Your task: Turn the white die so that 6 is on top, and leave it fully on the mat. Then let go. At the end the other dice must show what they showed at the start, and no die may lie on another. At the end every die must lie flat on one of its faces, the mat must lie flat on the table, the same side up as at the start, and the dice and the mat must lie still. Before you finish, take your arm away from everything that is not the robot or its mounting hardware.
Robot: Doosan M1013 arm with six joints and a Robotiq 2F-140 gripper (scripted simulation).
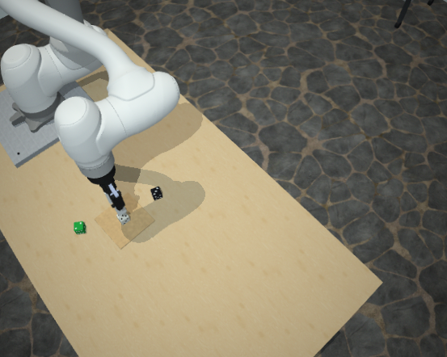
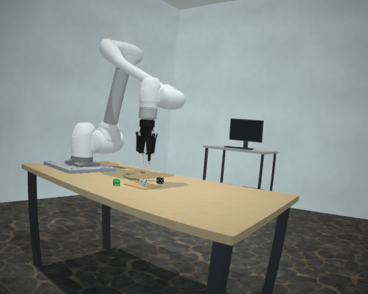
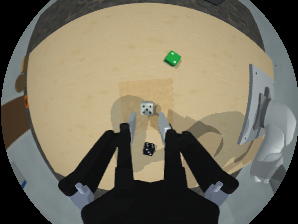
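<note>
Now: hand 11 cm above the white die. Round my hand: green die: 7 cm behind, 12 cm to the right, 11 cm below; then tan mat: 12 cm below; then black die: 13 cm to the left, 11 cm below.
</note>
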